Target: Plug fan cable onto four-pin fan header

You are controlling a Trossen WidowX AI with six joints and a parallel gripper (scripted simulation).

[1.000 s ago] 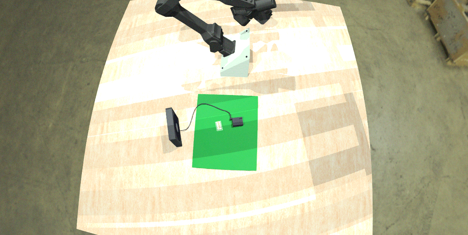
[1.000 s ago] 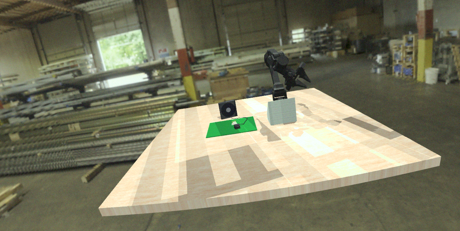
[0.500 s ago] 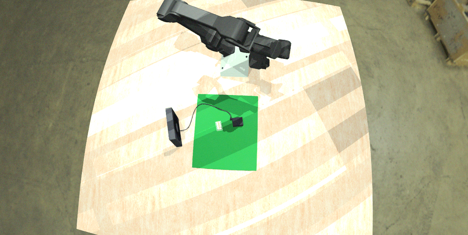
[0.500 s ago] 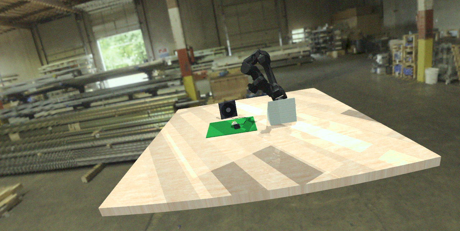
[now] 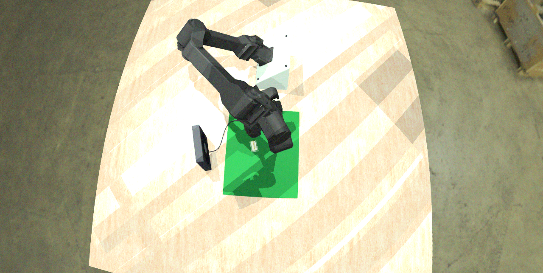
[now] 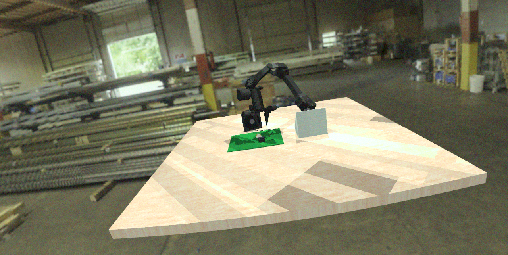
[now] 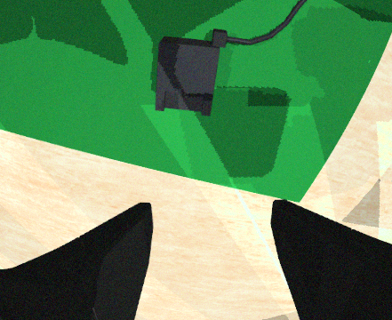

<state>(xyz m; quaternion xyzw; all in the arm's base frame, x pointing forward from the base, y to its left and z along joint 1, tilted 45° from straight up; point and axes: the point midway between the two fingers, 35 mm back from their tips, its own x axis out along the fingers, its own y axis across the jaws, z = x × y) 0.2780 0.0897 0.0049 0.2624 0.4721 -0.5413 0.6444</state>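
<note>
The dark grey fan plug lies 2 cm ahead of my gripper tip, 2 cm to the right of it and 8 cm below it. Round my gripper tip: green board (6 cm ahead, 6 cm to the right, 11 cm below); black fan (8 cm ahead, 24 cm to the right, 3 cm below); white four-pin fan header (4 cm ahead, 9 cm to the right, 9 cm below).
</note>
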